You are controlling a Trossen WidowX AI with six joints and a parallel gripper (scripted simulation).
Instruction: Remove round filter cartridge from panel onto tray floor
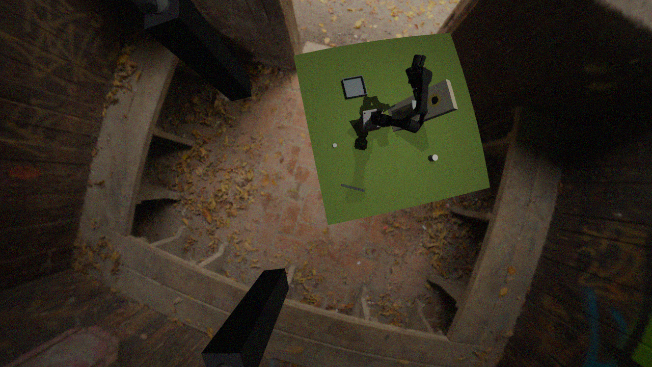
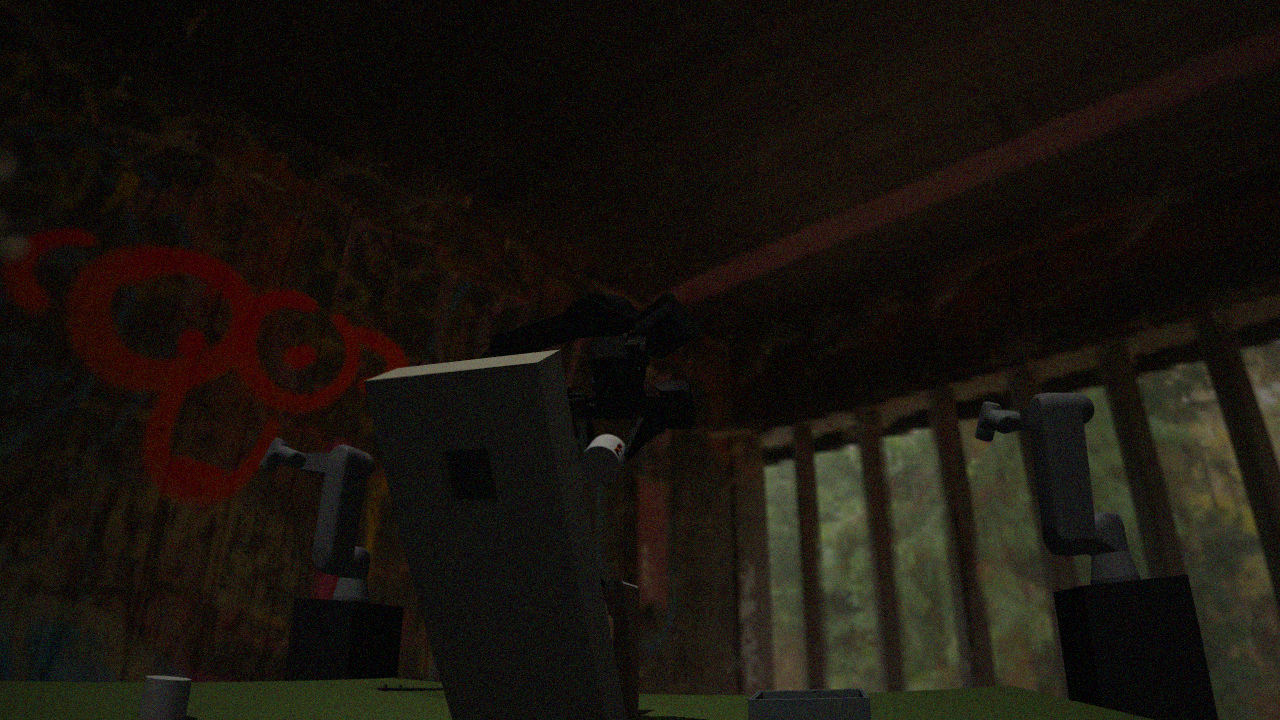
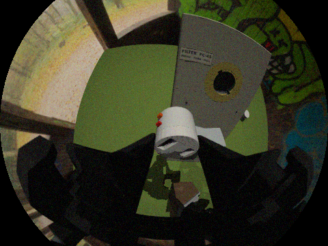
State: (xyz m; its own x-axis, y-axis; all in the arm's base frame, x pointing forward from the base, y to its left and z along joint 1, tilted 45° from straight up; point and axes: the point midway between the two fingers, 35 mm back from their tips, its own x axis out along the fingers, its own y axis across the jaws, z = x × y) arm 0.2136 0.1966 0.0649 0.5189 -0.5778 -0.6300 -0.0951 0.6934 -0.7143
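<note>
The grey tray lies 310 mm behind my gripper tip, 290 mm below it and 190 mm to the left of it. From my gripper tip the other things lie so: round filter cartridge right at my gripper tip.
</note>
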